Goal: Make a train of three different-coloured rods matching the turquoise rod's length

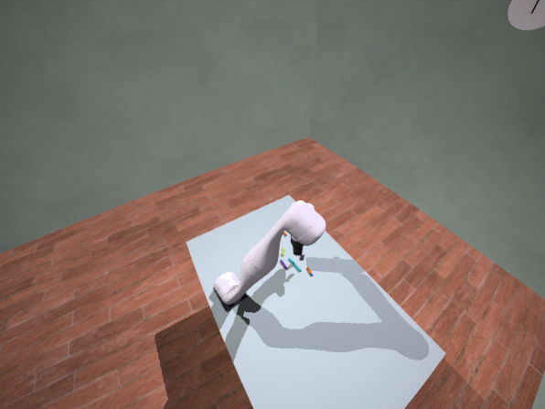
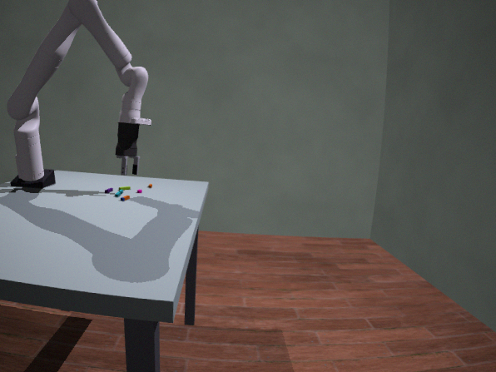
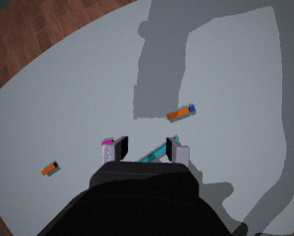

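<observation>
My hand is 4 cm past the lime rod, 11 cm to the right of it and 9 cm above it. The rest, counted from my hand: turquoise rod 4 cm behind, 9 cm below; then magenta rod 3 cm ahead, 7 cm to the left, 9 cm below; then purple rod 9 cm behind, 4 cm to the left, 9 cm below.
</observation>
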